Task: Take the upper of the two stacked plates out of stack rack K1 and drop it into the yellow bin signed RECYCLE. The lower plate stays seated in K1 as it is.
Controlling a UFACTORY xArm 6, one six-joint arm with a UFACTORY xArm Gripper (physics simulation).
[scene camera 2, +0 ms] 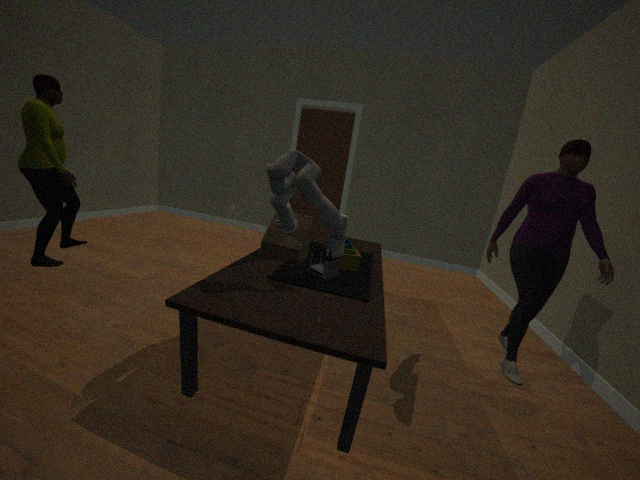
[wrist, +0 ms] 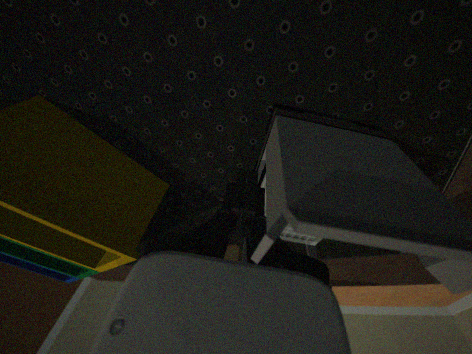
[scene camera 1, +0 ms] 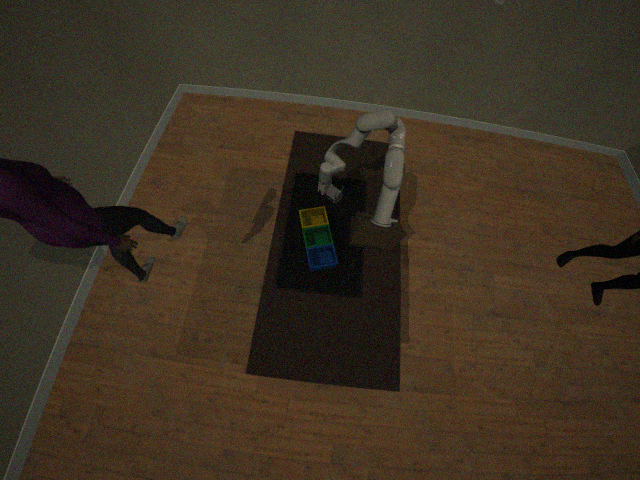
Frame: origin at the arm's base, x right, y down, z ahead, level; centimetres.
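Seen in the pictures: gripper, fingertip midpoint: (wrist: 246,181) (scene camera 1: 323,194); arm's base at its link origin: (scene camera 2: 289,226) (scene camera 1: 380,222).
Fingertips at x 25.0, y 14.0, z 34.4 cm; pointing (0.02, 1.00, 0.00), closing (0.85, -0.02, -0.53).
Note:
Pixels of each thing's top centre, then the offset from my fingertips to it. "pt": a spot on its surface instead. Level surfaces: height alone.
- grey-white rack at its top centre: (wrist: 315,299) (scene camera 2: 324,256) dx +3.4, dy -7.5, dz -5.2 cm
- small pale slotted piece at its top centre: (wrist: 304,210) (scene camera 2: 323,268) (scene camera 1: 330,189) dx +3.8, dy -0.7, dz -4.6 cm
- yellow bin at its top centre: (wrist: 28,255) (scene camera 1: 317,235) (scene camera 2: 342,245) dx -32.8, dy -5.5, dz +2.1 cm
- blue bin at a spot on its surface: (scene camera 1: 322,256) pt dx -42.8, dy +4.0, dz -1.9 cm
- black mat at its surface level: dy +4.5 cm
- dark table at its surface level: dy +5.8 cm
The grey-white rack (scene camera 1: 333,195) (scene camera 2: 326,268) (wrist: 350,175) stands on the black mat; its label cannot be read. In the wrist view its grey wall fills the right middle, and a small pale slotted piece (wrist: 300,236) shows at its edge. I cannot make out the two plates or tell which is upper. The yellow bin (scene camera 1: 313,217) (scene camera 2: 352,261) (wrist: 75,165) is close to the rack; its sign is not visible. My gripper (wrist: 246,181) is shut with nothing seen between its dark fingers. It is beside the rack, left of the rack wall in the wrist view. Its tips are very dark.
A green bin (scene camera 1: 317,236) and a blue bin (scene camera 1: 322,256) adjoin the yellow one in a row on the black mat (scene camera 1: 346,281). The mat lies on the dark table (scene camera 1: 330,335) (scene camera 2: 279,317). The arm's base stands on a wooden block (scene camera 1: 364,232). Two people stand away from the table.

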